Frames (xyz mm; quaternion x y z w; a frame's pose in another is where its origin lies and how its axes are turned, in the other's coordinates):
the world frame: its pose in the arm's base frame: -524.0 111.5 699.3 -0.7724 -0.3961 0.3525 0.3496
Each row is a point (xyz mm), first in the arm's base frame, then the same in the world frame.
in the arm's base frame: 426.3 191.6 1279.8
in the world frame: 329.3 -163.7 -1054.1
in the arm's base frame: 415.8 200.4 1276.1
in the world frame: 333.3 -168.4 -1041.3
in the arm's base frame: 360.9 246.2 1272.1
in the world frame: 349.7 -205.4 -982.3
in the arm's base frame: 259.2 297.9 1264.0
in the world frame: 351.7 -258.8 -881.1
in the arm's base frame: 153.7 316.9 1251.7
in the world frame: 325.1 -295.7 -783.3
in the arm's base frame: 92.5 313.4 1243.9
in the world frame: 297.4 -310.1 -729.9
